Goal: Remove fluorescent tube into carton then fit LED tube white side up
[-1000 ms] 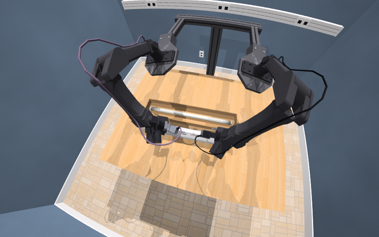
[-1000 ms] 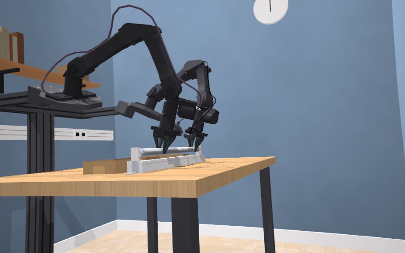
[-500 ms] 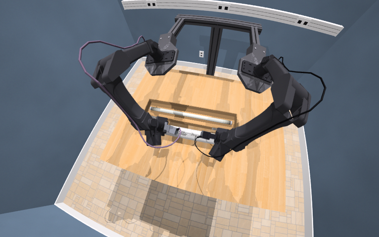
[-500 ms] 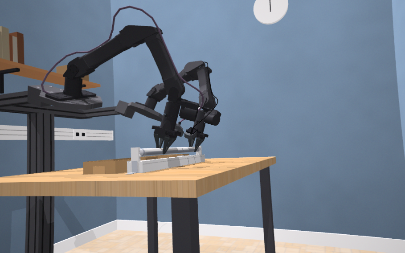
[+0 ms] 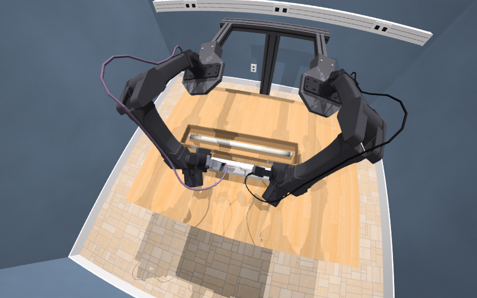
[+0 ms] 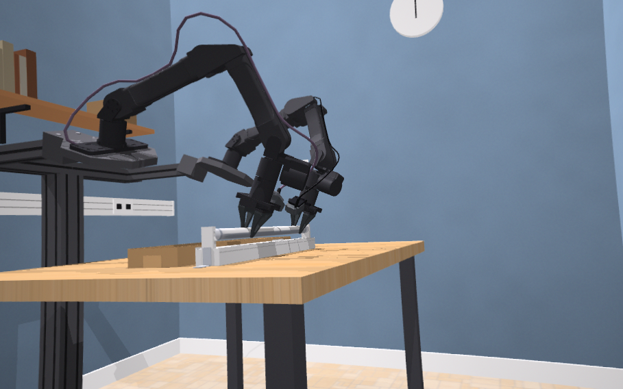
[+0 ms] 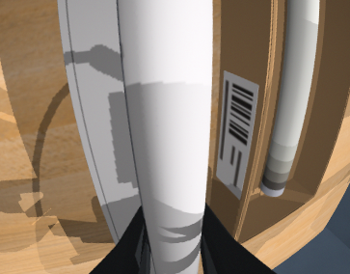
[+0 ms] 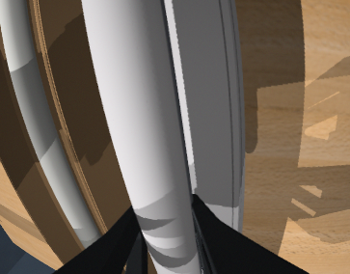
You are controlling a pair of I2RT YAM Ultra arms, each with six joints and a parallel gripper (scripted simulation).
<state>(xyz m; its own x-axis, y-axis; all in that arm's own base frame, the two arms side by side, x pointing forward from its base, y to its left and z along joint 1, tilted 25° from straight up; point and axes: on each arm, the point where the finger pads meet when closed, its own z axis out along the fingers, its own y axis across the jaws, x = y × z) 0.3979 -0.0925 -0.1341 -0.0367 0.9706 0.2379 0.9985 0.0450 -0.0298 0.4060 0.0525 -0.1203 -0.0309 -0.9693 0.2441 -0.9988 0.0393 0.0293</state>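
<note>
Right now my right hand is 120 mm to the right of the light fixture and 10 mm above it. Also, from my right hand: LED tube 120 mm to the left; then brown carton 140 mm behind, 120 mm to the left, 40 mm below; then old fluorescent tube 140 mm behind, 120 mm to the left, 50 mm below.
</note>
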